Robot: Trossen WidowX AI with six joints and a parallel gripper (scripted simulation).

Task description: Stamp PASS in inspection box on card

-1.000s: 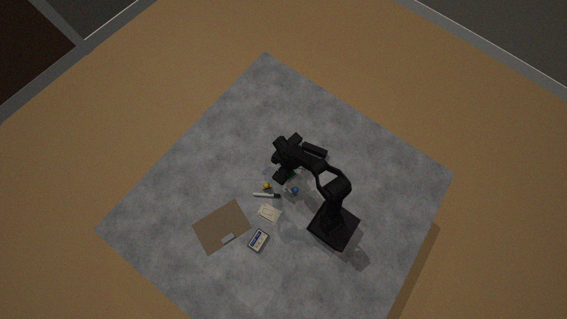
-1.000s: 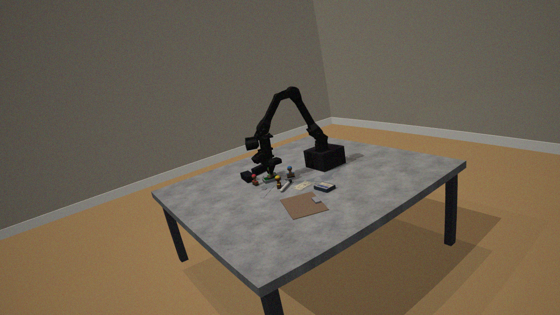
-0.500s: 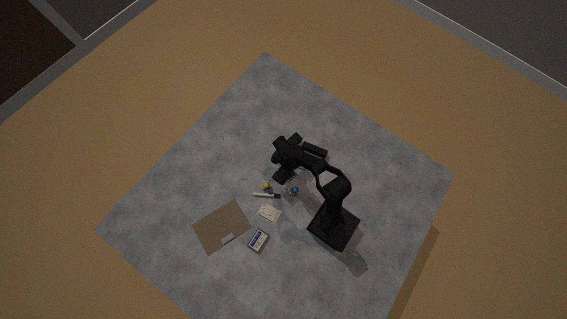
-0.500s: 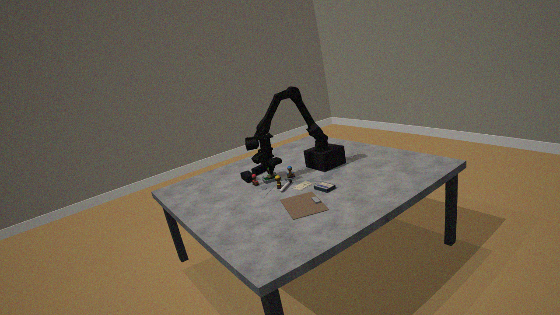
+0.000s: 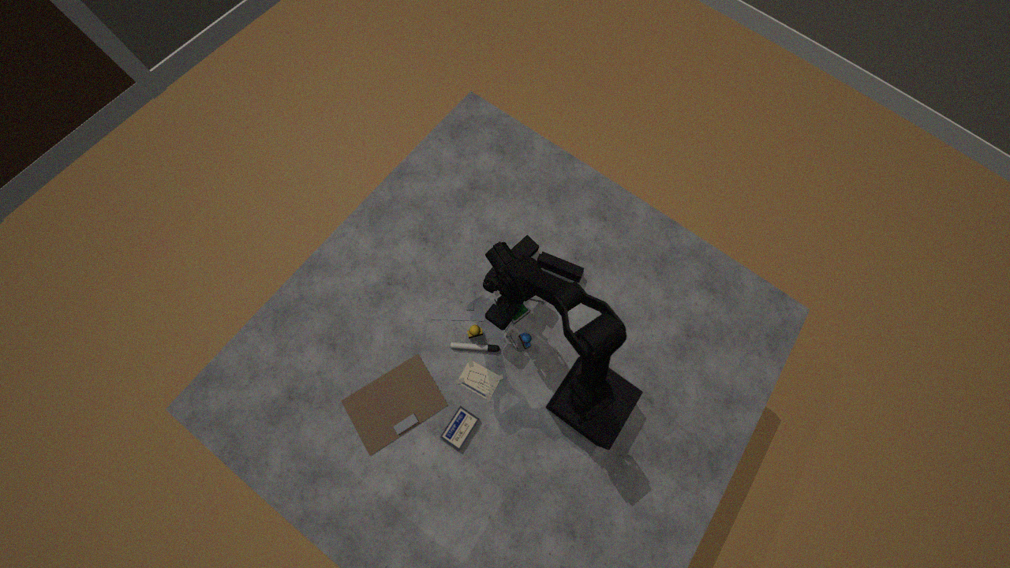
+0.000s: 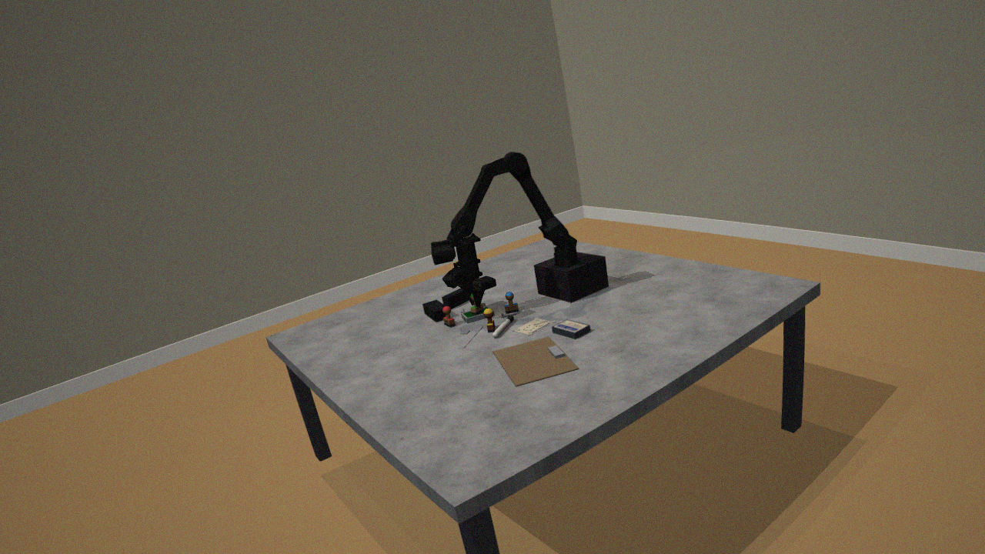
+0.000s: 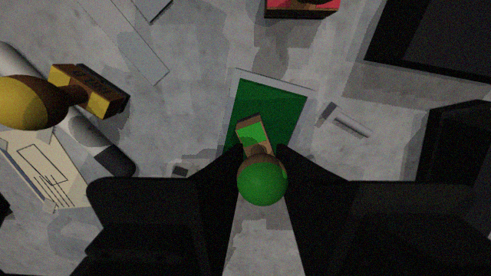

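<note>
The green ink pad lies 30 mm below my gripper tip. Also, from my gripper tip: blue-knobbed stamp 90 mm behind, 50 mm to the left, 20 mm below; green-knobbed stamp right at my gripper tip; red-knobbed stamp 90 mm ahead, 10 mm to the right, 20 mm below.
</note>
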